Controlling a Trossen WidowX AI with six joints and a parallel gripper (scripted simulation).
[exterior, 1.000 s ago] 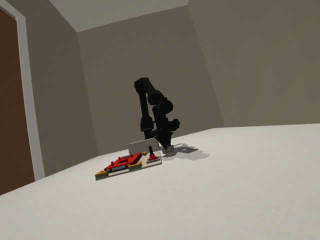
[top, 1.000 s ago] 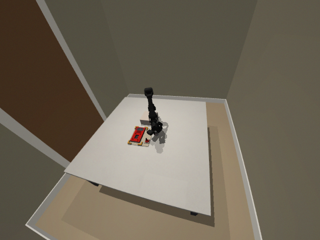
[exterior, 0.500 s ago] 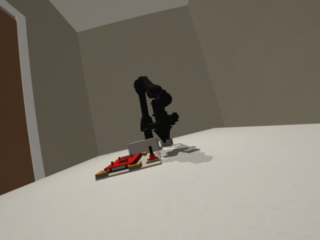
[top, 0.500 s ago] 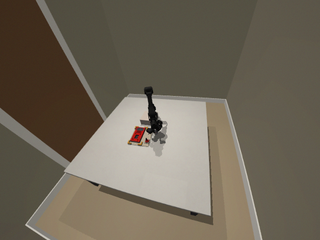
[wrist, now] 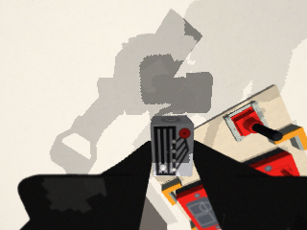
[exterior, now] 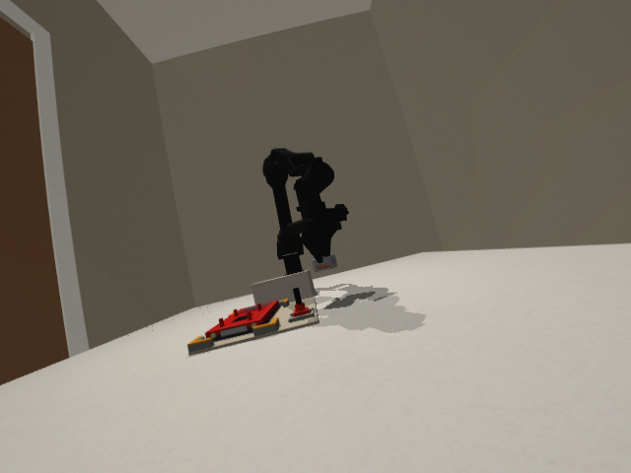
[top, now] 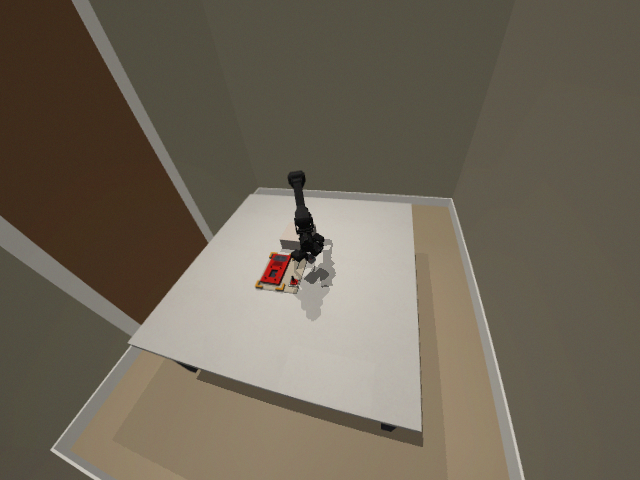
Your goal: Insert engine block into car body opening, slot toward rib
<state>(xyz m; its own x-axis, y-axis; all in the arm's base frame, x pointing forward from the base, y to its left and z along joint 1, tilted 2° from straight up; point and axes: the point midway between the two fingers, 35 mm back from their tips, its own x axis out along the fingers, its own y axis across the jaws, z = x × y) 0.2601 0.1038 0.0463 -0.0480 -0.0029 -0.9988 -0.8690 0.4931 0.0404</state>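
Right now the beige base board is 50 mm ahead of my gripper tip, 170 mm to the right of it and 90 mm below it. Round my gripper tip: engine block (10 mm below); black upright post (110 mm ahead, 70 mm to the right, 60 mm below).
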